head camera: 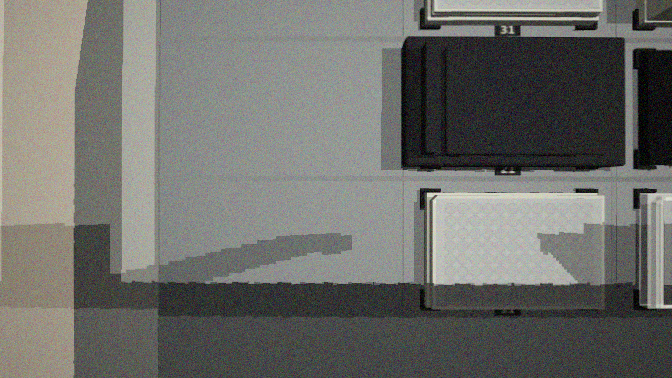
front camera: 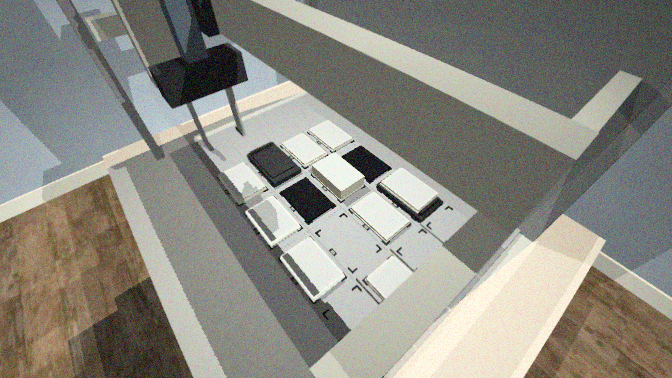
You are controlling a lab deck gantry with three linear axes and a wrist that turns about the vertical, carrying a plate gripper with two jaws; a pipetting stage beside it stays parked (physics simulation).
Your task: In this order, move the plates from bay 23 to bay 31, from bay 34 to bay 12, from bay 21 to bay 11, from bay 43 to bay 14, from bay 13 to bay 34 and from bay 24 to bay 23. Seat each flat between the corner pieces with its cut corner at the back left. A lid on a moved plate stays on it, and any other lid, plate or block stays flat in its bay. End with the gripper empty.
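Frame: origin at the robot's base, x back, y right, z up, level; centimetres.
Where they show: gripper, fingertip midpoint: (front camera: 225, 139); robot's base at its link origin: (head camera: 423, 304) (front camera: 218, 178).
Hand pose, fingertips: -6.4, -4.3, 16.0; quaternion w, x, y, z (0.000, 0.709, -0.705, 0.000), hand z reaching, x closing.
Each offset is from my fingertips to the centre of the thing, as dx, dy, dz. "pt": to the spot under its first point.
My gripper (front camera: 225, 141) hangs in the front view over the deck left of the bays, jaws apart and empty. A pale plate {+0.0, +0.0, -15.2} (front camera: 240, 180) (head camera: 500, 240) lies flat in bay 11, its cut corner at the back left. A bare black block {+0.4, -10.8, -14.4} (front camera: 274, 162) (head camera: 535, 100) is in bay 21. White plates lie in bay 31 {pt -0.6, -21.4, -14.5} (front camera: 304, 148) (head camera: 515, 6), bay 12 {pt -17.5, -2.4, -14.5} (front camera: 282, 215) (head camera: 655, 250), bay 13 {pt -33.5, -0.6, -14.5} (front camera: 315, 265) and bay 24 {pt -46.2, -11.2, -13.1} (front camera: 392, 275). The bay 43 plate {-32.7, -32.1, -13.0} (front camera: 410, 187) sits on a black block. No plate shows in bays 23, 34 and 14.
A tall pale block {-16.4, -21.4, -13.9} (front camera: 338, 172) is in bay 32. Flat black blocks lie in bay 22 {pt -17.2, -10.3, -15.1} (front camera: 307, 200) (head camera: 657, 105) and bay 42 {pt -16.9, -32.2, -15.2} (front camera: 366, 162). White plates lie in bay 41 {pt -0.5, -31.8, -14.5} (front camera: 330, 134) and bay 33 {pt -33.3, -21.2, -14.5} (front camera: 380, 215). A grey beam crosses the front view's upper right.
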